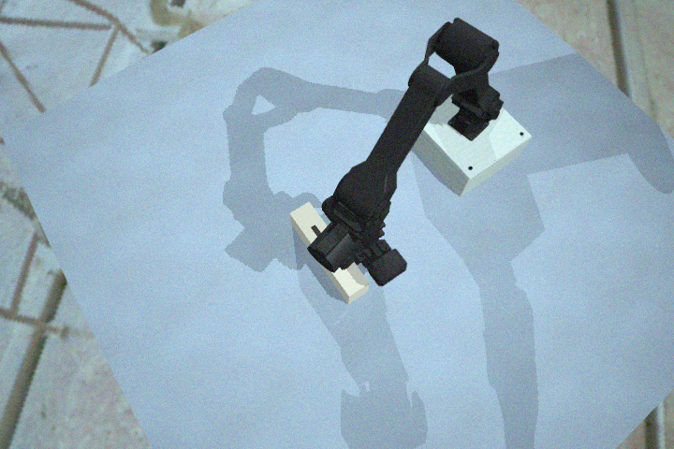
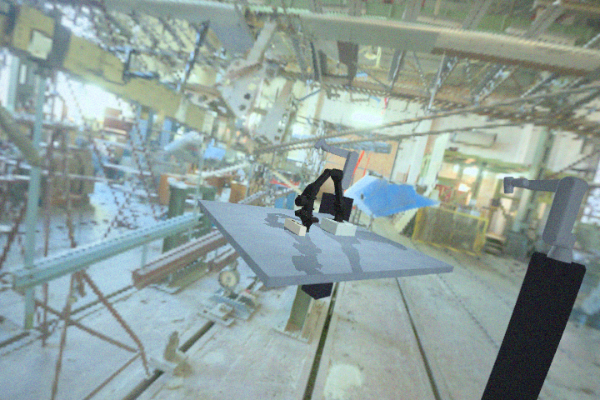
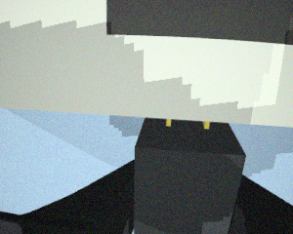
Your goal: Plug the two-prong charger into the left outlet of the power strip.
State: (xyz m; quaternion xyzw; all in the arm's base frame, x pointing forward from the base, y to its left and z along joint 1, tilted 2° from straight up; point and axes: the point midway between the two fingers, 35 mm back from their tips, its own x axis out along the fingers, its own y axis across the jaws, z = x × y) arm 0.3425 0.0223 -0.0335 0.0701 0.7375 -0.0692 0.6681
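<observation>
My gripper tip is now 2 cm short of the dark grey charger and 1 cm below it.
</observation>
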